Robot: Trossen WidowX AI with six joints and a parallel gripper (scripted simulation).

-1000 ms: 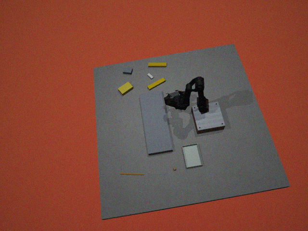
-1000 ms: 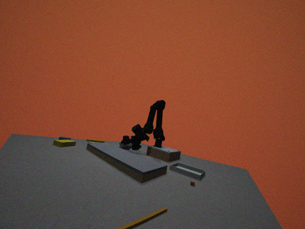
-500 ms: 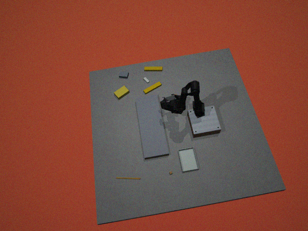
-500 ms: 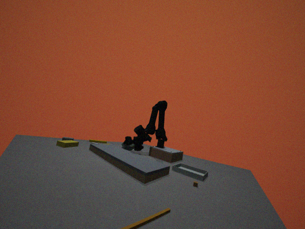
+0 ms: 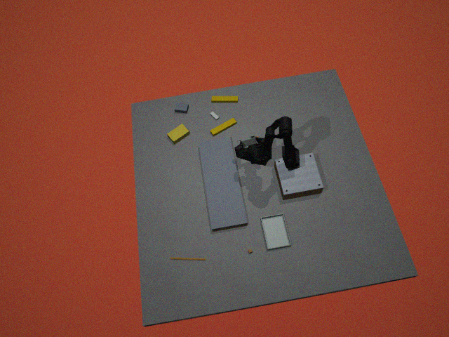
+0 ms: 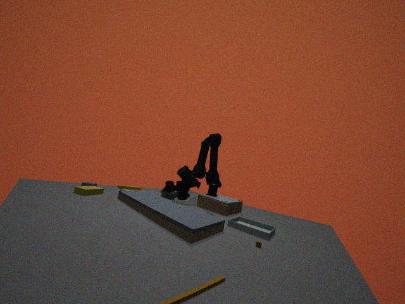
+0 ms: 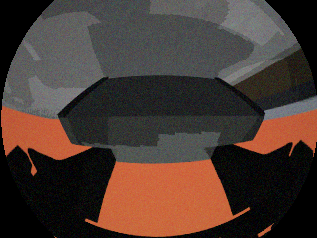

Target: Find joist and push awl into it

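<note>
Now: gripper tip 10 mm past the stud finder and 10 mm above it. Also, from my gripper tip: white piece (270 mm to the right, 110 mm ahead, 60 mm below); then awl (60 mm below, 40 mm to the right); then grey block (390 mm to the right, 280 mm ahead, 50 mm below).
</note>
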